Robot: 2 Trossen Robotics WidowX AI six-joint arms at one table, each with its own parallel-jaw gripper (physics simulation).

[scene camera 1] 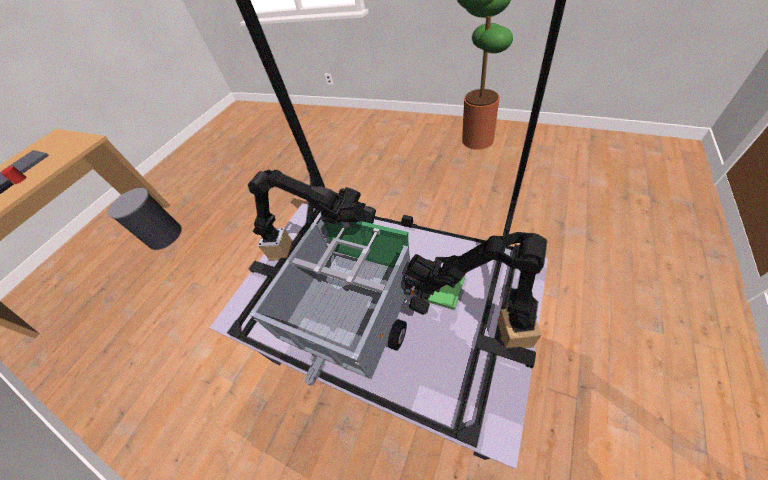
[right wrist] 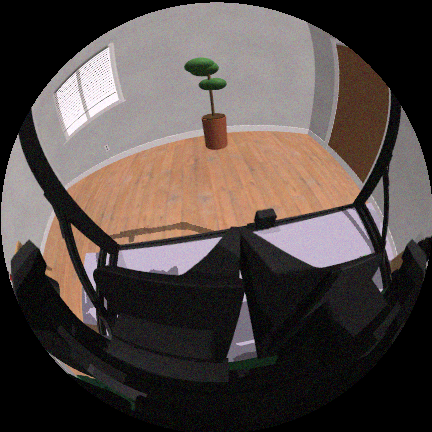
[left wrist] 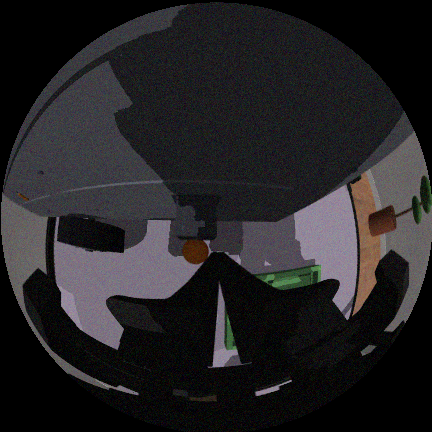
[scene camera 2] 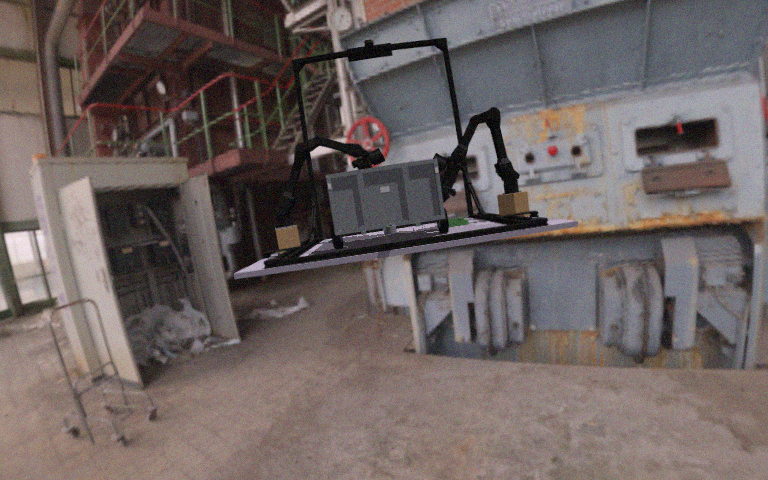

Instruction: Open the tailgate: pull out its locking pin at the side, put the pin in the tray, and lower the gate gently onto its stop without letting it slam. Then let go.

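Pixels of known places: left gripper, fingertip midpoint: (scene camera 1: pixel 415 291) (left wrist: pixel 217 257); right gripper, fingertip midpoint: (scene camera 1: pixel 364 204) (right wrist: pixel 236 233); left arm's base at its link origin: (scene camera 1: pixel 521 321) (scene camera 2: pixel 512 193); right arm's base at its link origin: (scene camera 1: pixel 271 236) (scene camera 2: pixel 285 226).
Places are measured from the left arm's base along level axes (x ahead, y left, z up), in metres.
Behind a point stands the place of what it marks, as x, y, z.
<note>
The grey cart (scene camera 1: pixel 334 305) {0.626, -0.146, -0.020} (scene camera 2: pixel 387 195) {0.660, 0.026, 0.062} has a green tailgate (scene camera 1: pixel 389 248) {0.396, -0.295, 0.085} standing upright at its far end. Its locking pin, with a round orange head (left wrist: pixel 195 252) {0.333, -0.152, 0.007}, sits in a dark bracket (left wrist: pixel 197 215) {0.349, -0.161, 0.012} on the cart's side. My left gripper (scene camera 1: pixel 409 284) {0.324, -0.163, -0.020} (scene camera 2: pixel 445 190) (left wrist: pixel 217 257) {0.324, -0.163, -0.020} is shut and empty, its tips right beside the pin head. The green tray (scene camera 1: pixel 447 296) {0.204, -0.174, -0.108} (scene camera 2: pixel 458 222) {0.229, -0.139, -0.101} (left wrist: pixel 290 278) {0.234, -0.253, -0.108} lies on the table below my left gripper. My right gripper (scene camera 1: pixel 371 212) {0.477, -0.493, 0.131} (right wrist: pixel 236 233) {0.477, -0.493, 0.131} is shut and empty at the tailgate's top edge, a green strip in the right wrist view (right wrist: pixel 250 363) {0.536, -0.369, 0.016}.
A black frame (scene camera 1: pixel 473 362) {0.162, 0.082, -0.101} runs around the lilac table top (scene camera 1: pixel 434 371) {0.294, 0.094, -0.116}, with tall posts (scene camera 1: pixel 287 105) {0.705, -0.743, 0.461} at the back. A cart wheel (scene camera 1: pixel 397 334) {0.400, -0.009, -0.015} and a front hitch (scene camera 1: pixel 314 371) {0.687, 0.081, -0.034} stick out. A potted plant (scene camera 1: pixel 481 119) stands on the floor behind.
</note>
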